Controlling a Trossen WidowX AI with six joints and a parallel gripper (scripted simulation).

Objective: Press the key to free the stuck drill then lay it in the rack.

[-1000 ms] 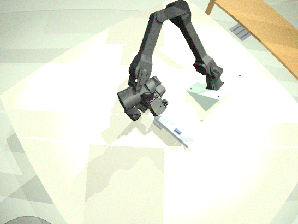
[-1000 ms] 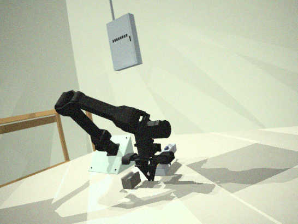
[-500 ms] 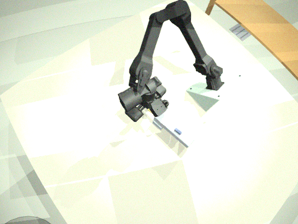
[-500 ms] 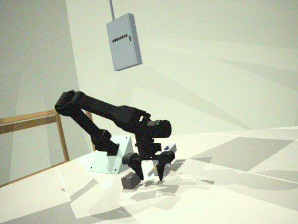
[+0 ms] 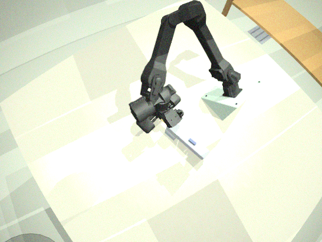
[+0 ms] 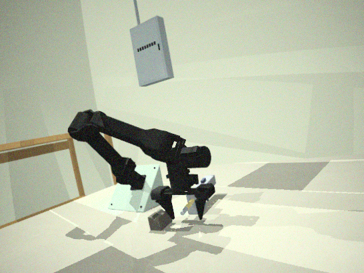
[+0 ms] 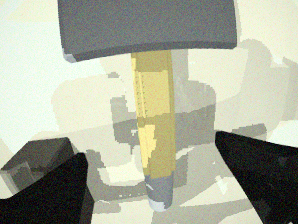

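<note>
Now: gripper tip 80 mm past the dark grey rack, 30 mm to the left of it and 10 mm below it. The rest, counted from my gripper tip: housing block (10 mm behind, 140 mm to the left, 40 mm above); then key (10 mm behind, 170 mm to the left, 40 mm above).
</note>
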